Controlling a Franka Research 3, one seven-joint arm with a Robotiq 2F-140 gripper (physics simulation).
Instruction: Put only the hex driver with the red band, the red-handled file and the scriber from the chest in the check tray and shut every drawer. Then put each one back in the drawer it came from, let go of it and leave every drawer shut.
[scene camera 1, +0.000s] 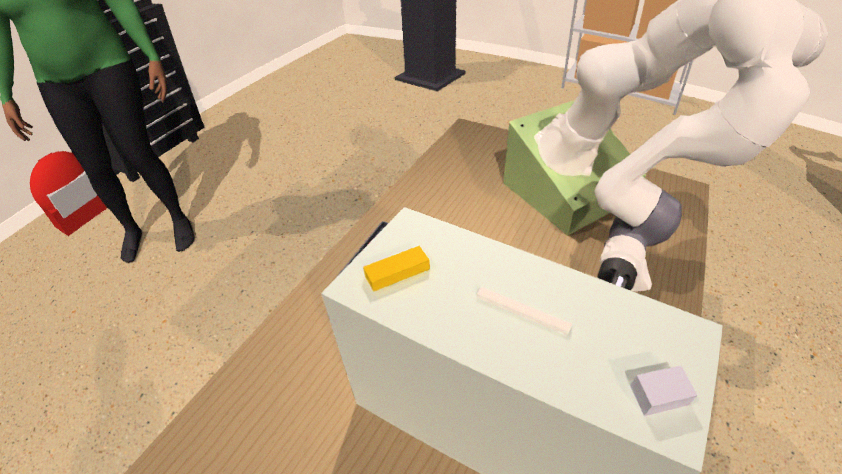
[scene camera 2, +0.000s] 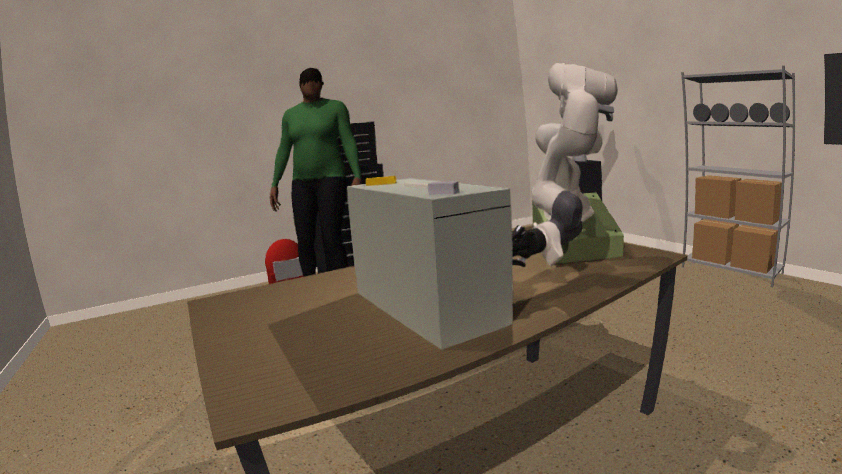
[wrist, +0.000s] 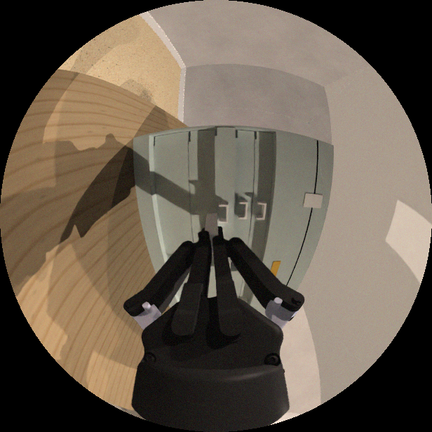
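The pale grey-green chest (scene camera 1: 518, 376) (scene camera 2: 394, 253) (wrist: 295, 175) stands on the table. In the wrist view its front shows several drawer fronts with small pale handles, such as one handle (wrist: 223, 213); the fronts in sight look about flush, but the part behind the fingers is hidden. My gripper (wrist: 212, 220) is shut and empty, its pale tips close to the drawer fronts beside that handle; I cannot tell if they touch. In scene camera 2 the gripper (scene camera 2: 520, 246) is low at the chest's front side. The hex driver, file and scriber do not show.
A yellow block (scene camera 1: 397, 268), a pale bar (scene camera 1: 523, 310) and a lilac block (scene camera 1: 665, 389) lie on the chest top. A dark flat edge (scene camera 1: 366, 242) shows past the chest; I cannot tell if it is the check tray. The green arm base (scene camera 1: 539, 182) stands behind.
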